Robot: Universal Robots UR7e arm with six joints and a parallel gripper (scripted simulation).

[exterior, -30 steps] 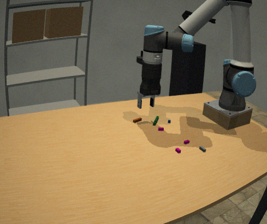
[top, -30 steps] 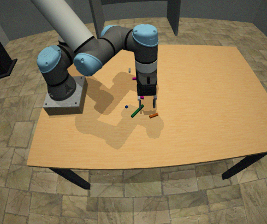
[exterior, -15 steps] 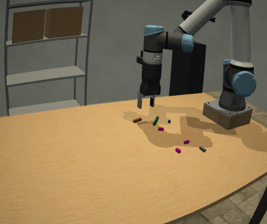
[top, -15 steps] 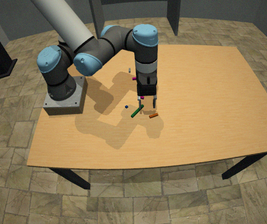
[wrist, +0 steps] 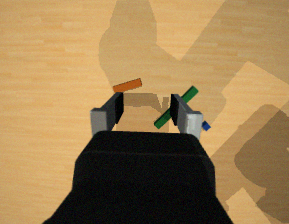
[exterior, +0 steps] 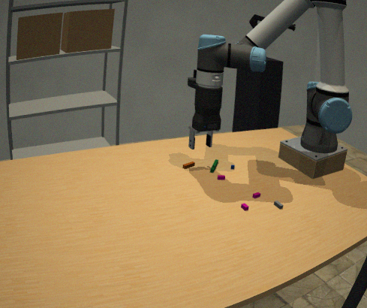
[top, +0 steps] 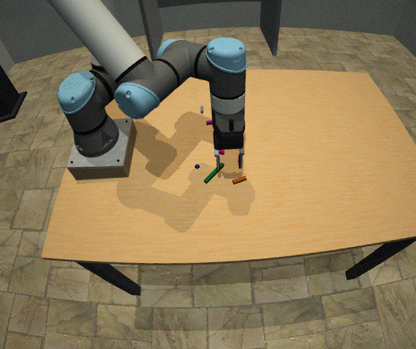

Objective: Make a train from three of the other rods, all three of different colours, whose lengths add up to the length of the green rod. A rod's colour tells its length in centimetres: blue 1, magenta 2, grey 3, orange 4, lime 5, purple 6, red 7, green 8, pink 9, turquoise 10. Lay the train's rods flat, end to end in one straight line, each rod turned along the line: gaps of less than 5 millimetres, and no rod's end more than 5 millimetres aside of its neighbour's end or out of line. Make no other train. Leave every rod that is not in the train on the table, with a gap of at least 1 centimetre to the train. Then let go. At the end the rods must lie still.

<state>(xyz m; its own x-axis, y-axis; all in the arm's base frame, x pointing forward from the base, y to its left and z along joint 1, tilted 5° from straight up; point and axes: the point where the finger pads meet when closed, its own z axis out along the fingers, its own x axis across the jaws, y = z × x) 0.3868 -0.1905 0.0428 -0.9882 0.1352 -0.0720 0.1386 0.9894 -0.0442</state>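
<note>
The blue rod is 8 cm behind my hand, 6 cm to the left of it and 7 cm below it. From my hand the other things lie so: grey rod (3 cm behind, 31 cm to the left, 7 cm below); orange rod (3 cm ahead, 1 cm to the right, 7 cm below); green rod (4 cm behind, 3 cm to the left, 7 cm below).
</note>
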